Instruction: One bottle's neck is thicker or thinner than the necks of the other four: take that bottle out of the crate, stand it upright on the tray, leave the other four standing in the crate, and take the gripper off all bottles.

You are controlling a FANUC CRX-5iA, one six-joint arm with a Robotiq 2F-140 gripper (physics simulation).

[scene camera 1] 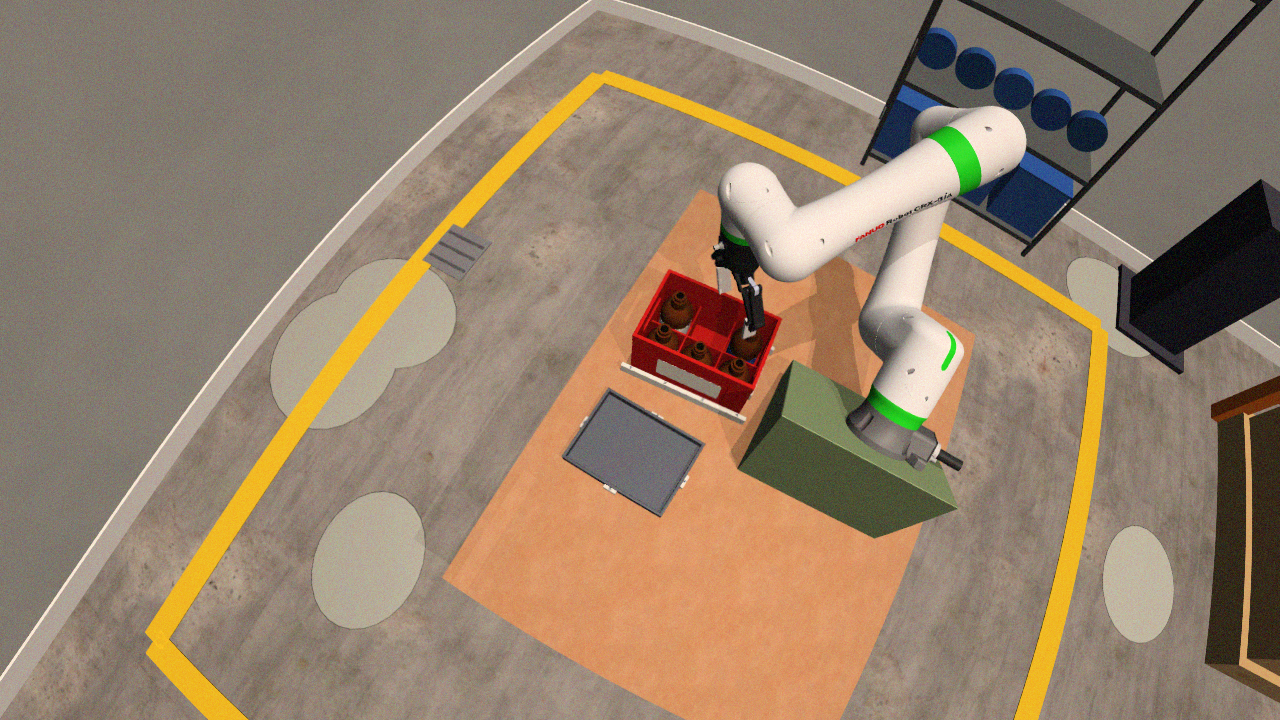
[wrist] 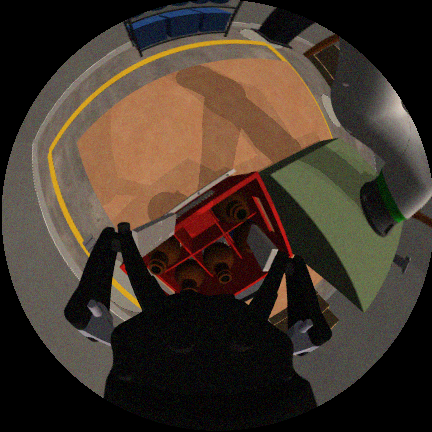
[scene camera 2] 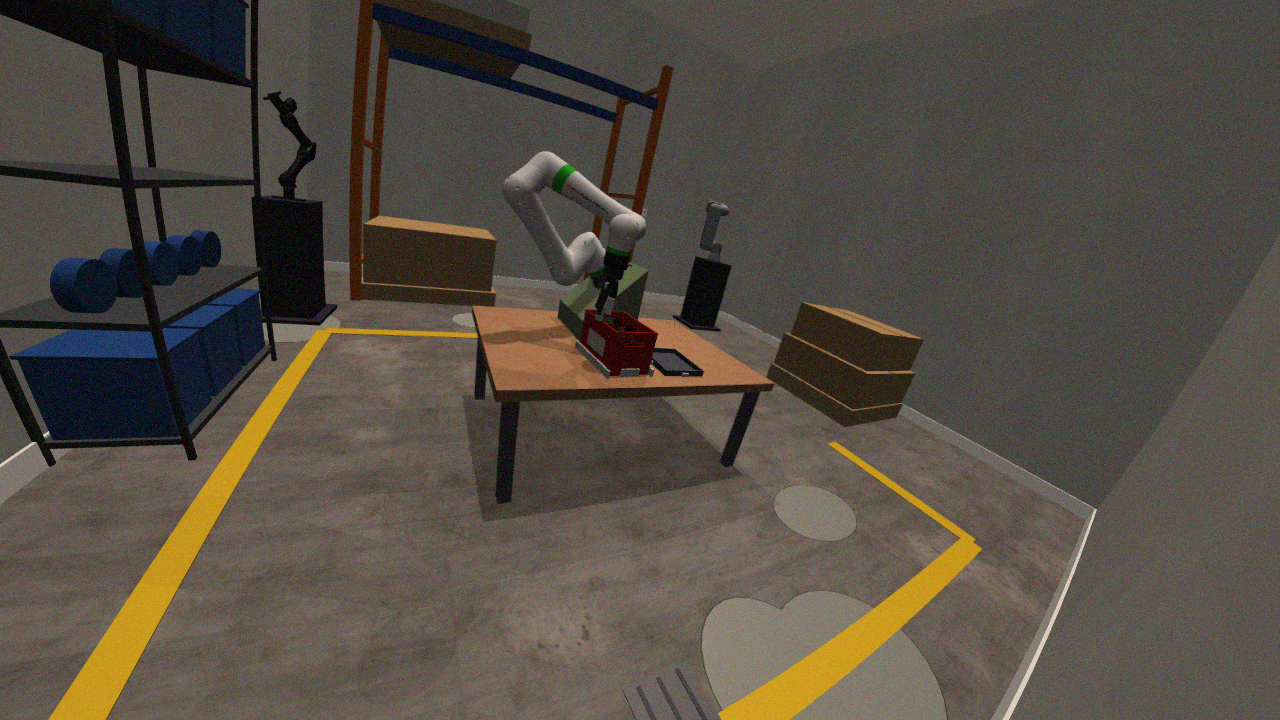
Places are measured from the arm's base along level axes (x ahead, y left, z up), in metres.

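Pixels of known places: gripper, between the fingertips: (scene camera 1: 736,313) (wrist: 213,228) (scene camera 2: 603,317); arm's base, origin of its link: (scene camera 1: 877,438) (wrist: 376,208).
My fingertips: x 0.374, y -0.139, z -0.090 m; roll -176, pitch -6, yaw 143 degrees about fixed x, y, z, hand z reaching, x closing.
Observation:
For each thing: its middle in the pictures, then the offset to it from my fingertips. "spot": a spot on its surface instead. Level surfaces: height alone.
- red crate, middle of its body: (scene camera 1: 704,344) (wrist: 207,243) (scene camera 2: 616,341) dy +0.061, dx +0.033, dz -0.087 m
- grey tray, a spot on its surface: (scene camera 1: 633,452) spot: dy +0.336, dx +0.045, dz -0.169 m
- white rail, middle of its body: (scene camera 1: 682,393) dy +0.160, dx +0.022, dz -0.159 m
- wooden table, height of its surface: dz -0.174 m
The red crate (scene camera 1: 733,394) (scene camera 2: 637,351) holds five standing brown bottles; one compartment is empty. In scene camera 1, one bottle (scene camera 1: 677,308) is at the far left, three (scene camera 1: 663,334) (scene camera 1: 699,351) (scene camera 1: 737,368) line the tray side, and one (scene camera 1: 745,342) is at the right, partly behind a finger. I cannot tell which neck differs. My gripper (scene camera 1: 737,310) (scene camera 2: 605,313) (wrist: 213,228) is open and empty, low over the crate; in the wrist view its right pad partly covers a bottle (wrist: 244,237). The grey tray (scene camera 1: 633,452) (scene camera 2: 677,362) lies beside the crate, with no bottle on it.
A white rail (scene camera 1: 684,391) runs along the crate's tray side. The green block (scene camera 1: 841,456) (wrist: 325,215) under the arm's base stands close to the crate on the wooden table (scene camera 1: 716,573) (scene camera 2: 537,367). A shelf rack (scene camera 2: 120,134) stands off the table.

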